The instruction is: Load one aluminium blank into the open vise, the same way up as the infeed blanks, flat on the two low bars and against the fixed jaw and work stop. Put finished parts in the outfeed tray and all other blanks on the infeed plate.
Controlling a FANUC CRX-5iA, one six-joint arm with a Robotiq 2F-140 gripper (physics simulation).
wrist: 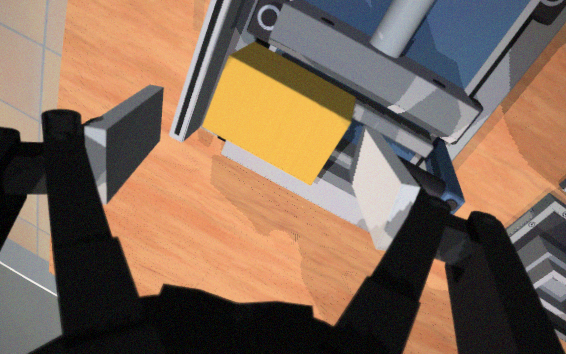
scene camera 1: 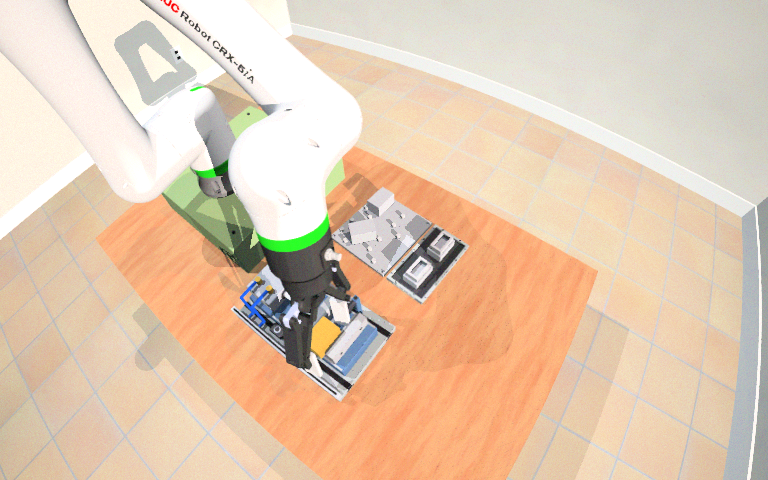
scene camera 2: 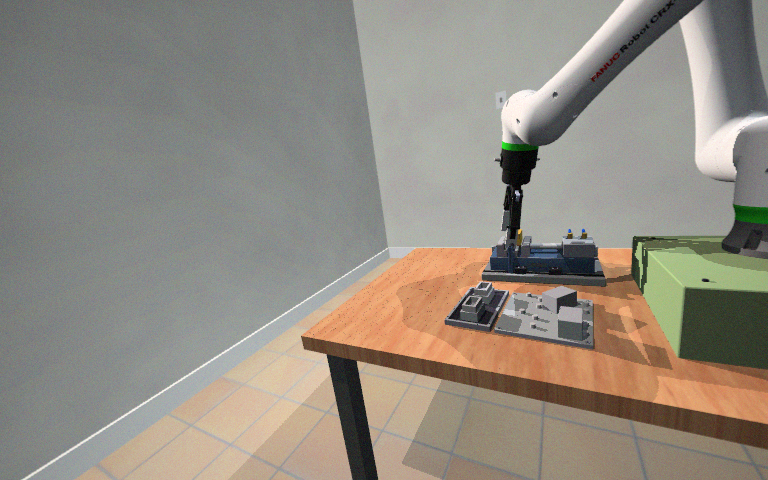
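Seen in the pictures: gripper, fingertip midpoint: point(wrist: 260, 132) point(scene camera 1: 329, 346) point(scene camera 2: 508, 238); arm's base, origin of the base link: point(scene camera 1: 226, 175).
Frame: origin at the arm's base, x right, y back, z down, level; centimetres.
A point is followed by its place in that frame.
A yellow block point(scene camera 1: 325, 337) @(x 10.8, y -50.6, z -0.7 cm) point(scene camera 2: 519, 236) @(x 8.2, y -47.4, z 0.1 cm) point(wrist: 280, 120) @(x 10.8, y -49.1, z -0.7 cm) sits between the jaws of the vise point(scene camera 1: 359, 346) @(x 7.0, y -54.6, z 4.9 cm) point(scene camera 2: 543, 263) @(x 3.5, y -40.5, z 6.4 cm); how it rests below is hidden. In the wrist view the moving jaw point(wrist: 350, 60) stands behind it, with a gap. My gripper point(scene camera 1: 327, 337) @(x 11.3, y -51.5, z 1.7 cm) point(scene camera 2: 511, 243) @(x 11.3, y -51.5, z 1.7 cm) point(wrist: 260, 132) @(x 11.3, y -51.5, z 1.7 cm) is open, its fingers wide on either side of the block, touching neither end. Two grey blanks point(scene camera 1: 380, 200) @(x -23.2, y -32.6, z 6.5 cm) point(scene camera 1: 363, 230) @(x -13.9, y -35.8, z 6.5 cm) point(scene camera 2: 559, 298) @(x -17.2, y -34.5, z 6.8 cm) point(scene camera 2: 570, 323) @(x -27.1, y -31.7, z 6.9 cm) lie on the infeed plate point(scene camera 1: 385, 266) @(x -11.5, y -44.6, z 10.1 cm) point(scene camera 2: 523, 333) @(x -28.1, y -39.6, z 10.1 cm). Two hollow finished parts point(scene camera 1: 417, 271) @(x -14.4, y -51.5, z 8.2 cm) point(scene camera 1: 441, 245) @(x -23.5, y -51.5, z 8.2 cm) point(scene camera 2: 471, 308) @(x -26.2, y -50.5, z 7.3 cm) point(scene camera 2: 483, 291) @(x -17.2, y -50.7, z 7.2 cm) stand in the outfeed tray point(scene camera 1: 421, 298) @(x -10.8, y -55.8, z 10.4 cm).
A blue bracket point(scene camera 1: 355, 303) @(x 1.9, y -49.1, z 1.5 cm) point(wrist: 447, 180) @(x 1.6, y -47.9, z 2.4 cm) stands close beside the right finger in the wrist view. Blue pipes point(scene camera 1: 249, 302) rise at the vise's rear end. Small posts stand on the infeed plate. The green robot base point(scene camera 1: 195, 209) @(x 11.7, y -2.7, z 0.6 cm) point(scene camera 2: 719, 316) @(x -25.3, y -12.6, z 3.0 cm) stands behind the vise.
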